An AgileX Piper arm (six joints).
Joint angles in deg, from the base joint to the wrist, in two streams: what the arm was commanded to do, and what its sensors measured. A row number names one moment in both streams.
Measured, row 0:
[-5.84 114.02 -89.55 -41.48 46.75 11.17]
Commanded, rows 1 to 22:
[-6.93 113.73 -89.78 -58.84 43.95 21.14]
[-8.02 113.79 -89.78 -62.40 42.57 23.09]
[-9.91 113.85 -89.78 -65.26 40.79 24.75]
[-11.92 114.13 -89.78 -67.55 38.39 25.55]
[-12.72 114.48 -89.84 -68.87 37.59 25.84]
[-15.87 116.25 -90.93 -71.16 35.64 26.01]
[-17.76 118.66 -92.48 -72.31 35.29 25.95]
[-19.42 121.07 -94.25 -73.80 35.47 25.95]
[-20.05 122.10 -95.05 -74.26 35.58 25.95]
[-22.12 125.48 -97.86 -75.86 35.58 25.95]
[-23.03 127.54 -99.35 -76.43 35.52 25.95]
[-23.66 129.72 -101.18 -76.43 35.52 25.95]
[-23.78 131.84 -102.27 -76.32 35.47 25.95]
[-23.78 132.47 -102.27 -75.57 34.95 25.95]
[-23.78 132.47 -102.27 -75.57 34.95 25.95]
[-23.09 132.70 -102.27 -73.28 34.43 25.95]
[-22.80 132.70 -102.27 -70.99 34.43 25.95]
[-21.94 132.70 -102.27 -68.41 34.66 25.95]
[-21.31 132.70 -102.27 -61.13 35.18 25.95]
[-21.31 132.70 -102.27 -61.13 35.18 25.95]
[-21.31 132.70 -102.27 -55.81 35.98 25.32]
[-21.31 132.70 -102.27 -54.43 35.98 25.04]
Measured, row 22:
[-21.31 132.81 -101.87 -56.95 35.24 25.73]
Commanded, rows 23 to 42:
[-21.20 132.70 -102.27 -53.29 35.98 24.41]
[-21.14 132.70 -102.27 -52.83 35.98 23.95]
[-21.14 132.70 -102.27 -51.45 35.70 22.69]
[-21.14 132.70 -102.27 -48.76 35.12 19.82]
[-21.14 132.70 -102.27 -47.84 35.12 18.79]
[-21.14 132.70 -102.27 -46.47 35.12 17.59]
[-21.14 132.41 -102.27 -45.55 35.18 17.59]
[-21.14 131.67 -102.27 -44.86 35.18 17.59]
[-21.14 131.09 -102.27 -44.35 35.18 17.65]
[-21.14 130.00 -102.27 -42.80 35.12 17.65]
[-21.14 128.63 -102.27 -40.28 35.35 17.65]
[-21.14 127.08 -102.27 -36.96 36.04 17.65]
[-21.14 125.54 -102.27 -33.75 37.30 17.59]
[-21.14 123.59 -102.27 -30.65 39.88 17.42]
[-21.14 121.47 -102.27 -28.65 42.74 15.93]
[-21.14 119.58 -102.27 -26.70 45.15 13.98]
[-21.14 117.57 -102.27 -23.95 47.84 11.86]
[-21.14 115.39 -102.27 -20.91 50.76 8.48]
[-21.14 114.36 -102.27 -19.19 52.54 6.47]
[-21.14 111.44 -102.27 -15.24 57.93 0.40]
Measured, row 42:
[-21.26 114.19 -101.87 -18.85 52.83 6.25]
